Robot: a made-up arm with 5 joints. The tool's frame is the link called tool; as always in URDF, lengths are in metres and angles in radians.
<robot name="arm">
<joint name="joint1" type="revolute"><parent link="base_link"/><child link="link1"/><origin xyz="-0.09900 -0.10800 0.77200" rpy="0.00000 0.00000 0.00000"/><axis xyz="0 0 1"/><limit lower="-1.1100" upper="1.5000"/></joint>
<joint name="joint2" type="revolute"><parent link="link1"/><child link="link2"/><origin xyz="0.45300 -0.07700 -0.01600" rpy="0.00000 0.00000 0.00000"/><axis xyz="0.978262 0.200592 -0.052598"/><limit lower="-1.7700" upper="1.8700"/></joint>
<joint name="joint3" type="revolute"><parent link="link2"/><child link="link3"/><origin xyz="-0.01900 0.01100 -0.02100" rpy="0.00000 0.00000 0.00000"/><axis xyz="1 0 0"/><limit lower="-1.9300" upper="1.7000"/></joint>
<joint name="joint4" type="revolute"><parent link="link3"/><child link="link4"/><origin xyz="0.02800 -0.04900 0.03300" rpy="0.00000 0.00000 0.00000"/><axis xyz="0 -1 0"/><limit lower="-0.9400" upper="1.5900"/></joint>
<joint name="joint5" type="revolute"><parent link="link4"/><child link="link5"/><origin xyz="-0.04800 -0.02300 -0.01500" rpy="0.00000 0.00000 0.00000"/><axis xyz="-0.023 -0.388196 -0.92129"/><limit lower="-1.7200" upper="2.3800"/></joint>
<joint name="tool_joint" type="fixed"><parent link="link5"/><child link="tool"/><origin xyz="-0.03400 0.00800 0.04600" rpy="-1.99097 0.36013 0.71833"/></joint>
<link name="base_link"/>
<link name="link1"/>
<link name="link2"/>
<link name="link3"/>
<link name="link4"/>
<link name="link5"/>
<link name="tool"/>
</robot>
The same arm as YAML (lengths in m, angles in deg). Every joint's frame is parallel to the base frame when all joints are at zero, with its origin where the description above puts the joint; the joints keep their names.
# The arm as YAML. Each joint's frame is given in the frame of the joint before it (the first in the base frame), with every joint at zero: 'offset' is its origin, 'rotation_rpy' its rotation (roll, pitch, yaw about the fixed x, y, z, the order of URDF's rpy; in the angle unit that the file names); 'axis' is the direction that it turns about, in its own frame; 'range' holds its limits. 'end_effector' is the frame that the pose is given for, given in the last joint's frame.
length_unit: m
angle_unit: deg
chain:
  - id: joint1
    offset: [-0.099, -0.108, 0.772]
    rotation_rpy: [0.0, 0.0, 0.0]
    axis: [0.0, 0.0, 1.0]
    range: [-63.6, 85.94]
  - id: joint2
    offset: [0.453, -0.077, -0.016]
    rotation_rpy: [0.0, 0.0, 0.0]
    axis: [0.978262, 0.200592, -0.052598]
    range: [-101.41, 107.14]
  - id: joint3
    offset: [-0.019, 0.011, -0.021]
    rotation_rpy: [0.0, 0.0, 0.0]
    axis: [1.0, 0.0, 0.0]
    range: [-110.58, 97.4]
  - id: joint4
    offset: [0.028, -0.049, 0.033]
    rotation_rpy: [0.0, 0.0, 0.0]
    axis: [0.0, -1.0, 0.0]
    range: [-53.86, 91.1]
  - id: joint5
    offset: [-0.048, -0.023, -0.015]
    rotation_rpy: [0.0, 0.0, 0.0]
    axis: [-0.023, -0.388196, -0.92129]
    range: [-98.55, 136.36]
end_effector:
  offset: [-0.034, 0.008, 0.046]
  rotation_rpy: [-114.07, 20.63, 41.16]

